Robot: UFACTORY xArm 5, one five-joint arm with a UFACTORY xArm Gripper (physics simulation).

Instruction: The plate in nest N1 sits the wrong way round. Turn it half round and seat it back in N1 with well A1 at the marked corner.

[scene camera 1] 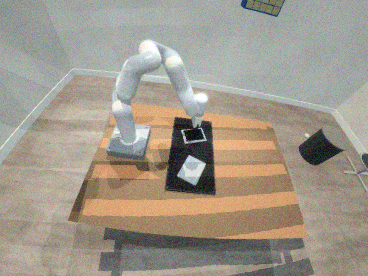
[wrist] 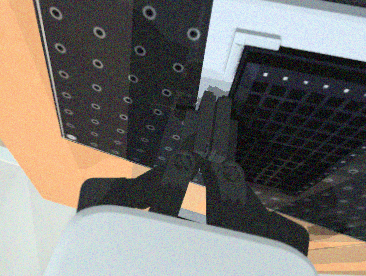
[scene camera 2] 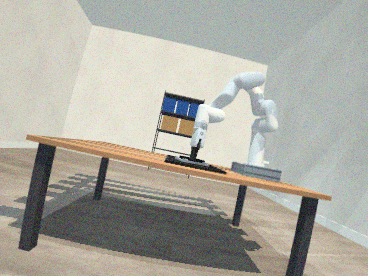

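A black plate with a grid of wells (scene camera 1: pixel 194 135) (wrist: pixel 300 115) lies in a white nest (scene camera 1: pixel 196 142) (wrist: pixel 220 30) on a black perforated board (scene camera 1: pixel 207 182) (scene camera 2: pixel 215 168) (wrist: pixel 115 75). A raised L-shaped bracket stands at one corner of the nest. No nest label or A1 mark is legible. My gripper (scene camera 1: pixel 195 126) (scene camera 2: pixel 193 158) (wrist: pixel 211 107) is shut and empty. In the wrist view its fingertips are over the nest's rim, just beside the plate's edge; whether they touch is unclear. The fingers hide part of that rim.
A second pale nest (scene camera 1: pixel 191 170) sits at an angle on the same board. The arm's grey base (scene camera 1: pixel 128 145) stands on the striped table (scene camera 1: pixel 250 200). A black bin (scene camera 1: pixel 317 147) is beyond the table's edge. A shelf rack with blue and tan boxes is at the wall.
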